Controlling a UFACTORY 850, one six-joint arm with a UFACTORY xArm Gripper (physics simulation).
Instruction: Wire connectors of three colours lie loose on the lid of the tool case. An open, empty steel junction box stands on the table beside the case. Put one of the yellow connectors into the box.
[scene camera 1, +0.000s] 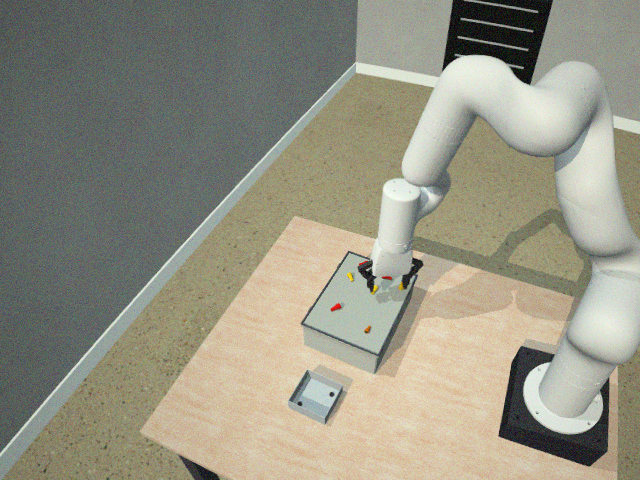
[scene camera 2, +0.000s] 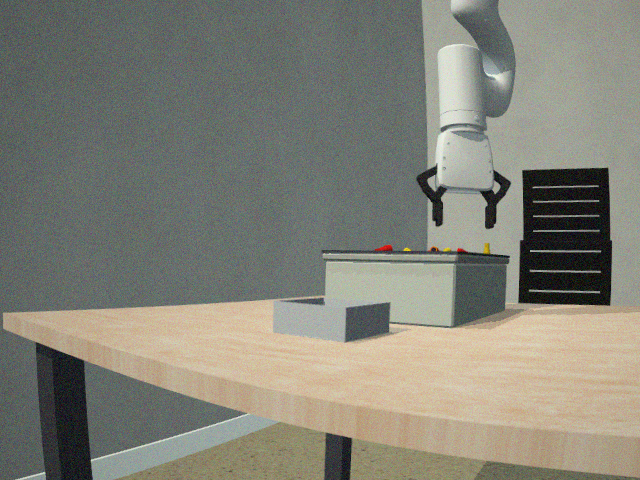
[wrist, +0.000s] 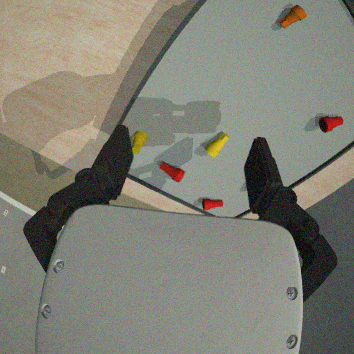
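The gripper (scene camera 1: 387, 288) (scene camera 2: 464, 225) (wrist: 191, 134) is open and empty, above the far part of the case lid (scene camera 1: 356, 315) (wrist: 240, 75). A yellow connector (scene camera 1: 374, 289) (wrist: 217, 145) lies on its side below the gap between the fingers, nearer the right finger in the wrist view. Another yellow connector (scene camera 1: 401, 286) (scene camera 2: 486, 248) (wrist: 139, 142) stands upright beside the left finger in the wrist view. A third yellow connector (scene camera 1: 350, 276) lies toward the lid's left edge; it does not show in the wrist view. The steel junction box (scene camera 1: 316, 408) (scene camera 2: 309, 317) is open and empty.
Red connectors (scene camera 1: 336, 307) (wrist: 172, 171) and an orange connector (scene camera 1: 367, 329) (wrist: 292, 16) lie on the lid. One red connector (wrist: 213, 204) is near the lid's far corner. The tool case (scene camera 2: 390, 289) rises above the junction box's walls. The arm's base (scene camera 1: 527, 403) stands at the right.
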